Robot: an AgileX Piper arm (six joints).
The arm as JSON. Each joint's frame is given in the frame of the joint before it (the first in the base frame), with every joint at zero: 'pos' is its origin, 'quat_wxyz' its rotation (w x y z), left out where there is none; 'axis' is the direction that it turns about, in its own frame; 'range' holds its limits. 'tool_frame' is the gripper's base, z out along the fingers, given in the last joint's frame.
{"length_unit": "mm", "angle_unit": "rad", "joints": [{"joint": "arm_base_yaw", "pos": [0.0, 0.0, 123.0], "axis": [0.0, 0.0, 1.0], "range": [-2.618, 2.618]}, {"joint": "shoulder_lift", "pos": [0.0, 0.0, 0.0], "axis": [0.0, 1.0, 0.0], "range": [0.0, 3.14]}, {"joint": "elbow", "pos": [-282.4, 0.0, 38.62], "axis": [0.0, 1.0, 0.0], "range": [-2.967, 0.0]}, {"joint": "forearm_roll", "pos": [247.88, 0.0, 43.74], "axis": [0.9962, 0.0, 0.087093], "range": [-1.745, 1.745]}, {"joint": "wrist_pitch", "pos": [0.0, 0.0, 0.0], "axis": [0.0, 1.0, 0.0], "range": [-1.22, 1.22]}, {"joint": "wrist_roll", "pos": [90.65, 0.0, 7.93], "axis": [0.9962, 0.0, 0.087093], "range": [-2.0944, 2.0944]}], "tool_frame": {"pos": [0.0, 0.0, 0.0], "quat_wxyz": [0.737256, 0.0, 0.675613, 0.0]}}
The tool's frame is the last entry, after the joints.
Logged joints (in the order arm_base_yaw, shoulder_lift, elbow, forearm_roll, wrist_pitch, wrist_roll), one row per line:
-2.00 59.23 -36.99 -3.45 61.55 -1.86
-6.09 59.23 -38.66 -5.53 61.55 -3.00
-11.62 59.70 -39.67 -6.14 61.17 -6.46
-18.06 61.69 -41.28 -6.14 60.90 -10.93
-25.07 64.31 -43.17 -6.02 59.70 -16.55
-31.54 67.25 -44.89 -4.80 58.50 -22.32
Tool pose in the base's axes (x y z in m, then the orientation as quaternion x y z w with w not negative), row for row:
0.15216 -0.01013 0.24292 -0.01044 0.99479 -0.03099 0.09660
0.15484 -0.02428 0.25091 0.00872 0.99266 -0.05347 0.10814
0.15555 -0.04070 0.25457 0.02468 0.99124 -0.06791 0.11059
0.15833 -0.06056 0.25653 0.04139 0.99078 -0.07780 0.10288
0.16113 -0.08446 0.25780 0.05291 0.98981 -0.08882 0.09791
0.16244 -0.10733 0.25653 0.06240 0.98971 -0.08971 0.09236
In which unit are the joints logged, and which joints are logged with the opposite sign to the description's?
The joints are logged in degrees. Opposite sign: none.
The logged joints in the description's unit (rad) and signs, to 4 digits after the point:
-0.0349 1.0338 -0.6456 -0.0602 1.0743 -0.0325
-0.1063 1.0338 -0.6747 -0.0965 1.0743 -0.0524
-0.2028 1.0420 -0.6924 -0.1072 1.0676 -0.1127
-0.3152 1.0767 -0.7205 -0.1072 1.0629 -0.1908
-0.4376 1.1224 -0.7535 -0.1051 1.0420 -0.2889
-0.5505 1.1737 -0.7835 -0.0838 1.0210 -0.3896

